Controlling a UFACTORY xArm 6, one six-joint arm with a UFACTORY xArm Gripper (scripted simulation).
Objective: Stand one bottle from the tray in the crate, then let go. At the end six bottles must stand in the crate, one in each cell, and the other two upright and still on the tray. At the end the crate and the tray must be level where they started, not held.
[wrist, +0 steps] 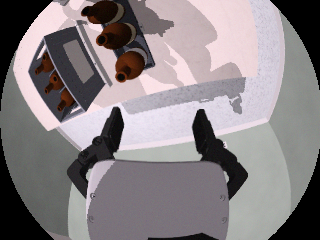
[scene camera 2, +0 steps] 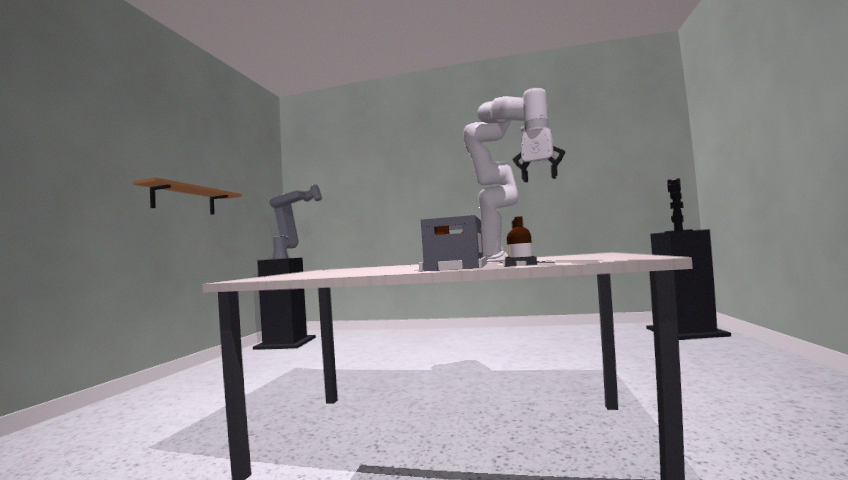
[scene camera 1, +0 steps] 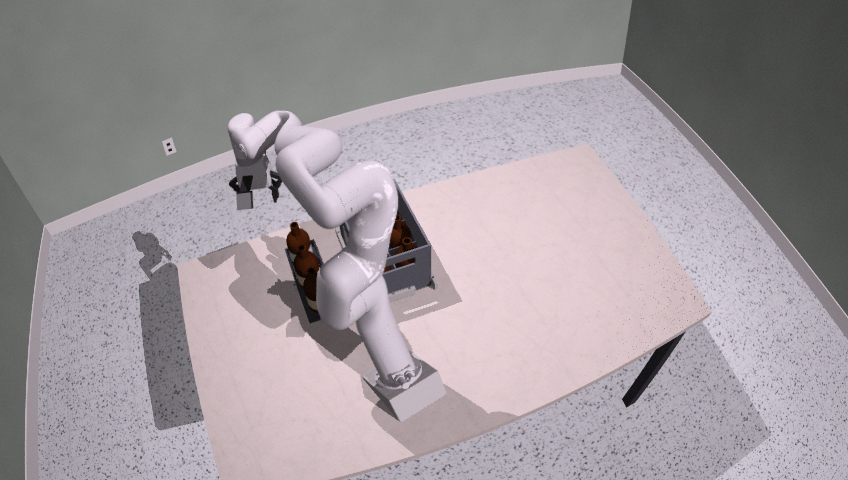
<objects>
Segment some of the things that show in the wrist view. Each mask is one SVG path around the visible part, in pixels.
My gripper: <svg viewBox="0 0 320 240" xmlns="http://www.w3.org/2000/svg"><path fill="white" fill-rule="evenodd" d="M113 107L109 118L106 119L101 135L96 136L92 140L92 144L81 151L78 159L67 169L68 177L86 199L86 217L90 240L226 240L229 223L229 201L248 178L248 173L237 162L237 157L224 147L223 141L216 139L205 110L197 110L192 124L196 150L198 154L202 154L200 161L152 162L114 158L114 152L119 150L124 121L121 109ZM92 169L88 181L86 179L86 174L89 169Z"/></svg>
A grey crate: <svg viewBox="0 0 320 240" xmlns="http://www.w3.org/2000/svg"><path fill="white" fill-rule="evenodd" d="M76 26L44 36L28 69L28 74L38 94L61 124L86 113L96 96L105 86L102 77L82 42ZM66 87L76 102L70 107L65 106L62 112L59 112L57 106L61 102L61 93ZM56 70L64 86L59 90L51 90L50 93L45 94L44 88L49 85L51 74ZM48 51L55 68L48 73L42 71L36 75L35 69L41 65L43 53Z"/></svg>
</objects>
